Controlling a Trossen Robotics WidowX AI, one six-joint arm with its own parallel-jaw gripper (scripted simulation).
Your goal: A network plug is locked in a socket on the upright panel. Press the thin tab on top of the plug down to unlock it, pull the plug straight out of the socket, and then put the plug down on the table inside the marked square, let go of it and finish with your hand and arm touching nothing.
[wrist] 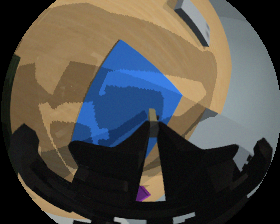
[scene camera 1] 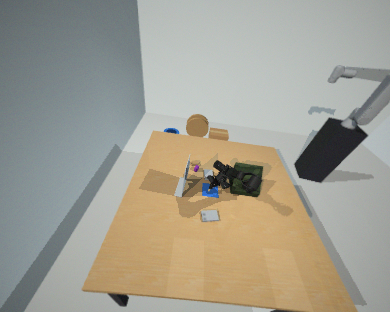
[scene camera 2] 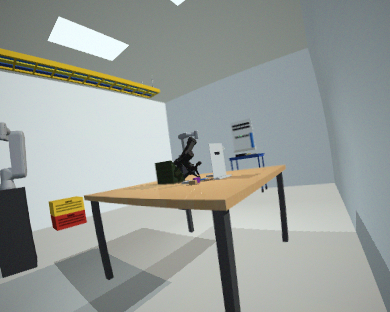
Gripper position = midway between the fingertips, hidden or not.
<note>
In view: my gripper [wrist: 153,125], an upright grey panel [wrist: 214,130] and a blue patch [wrist: 127,85].
</note>
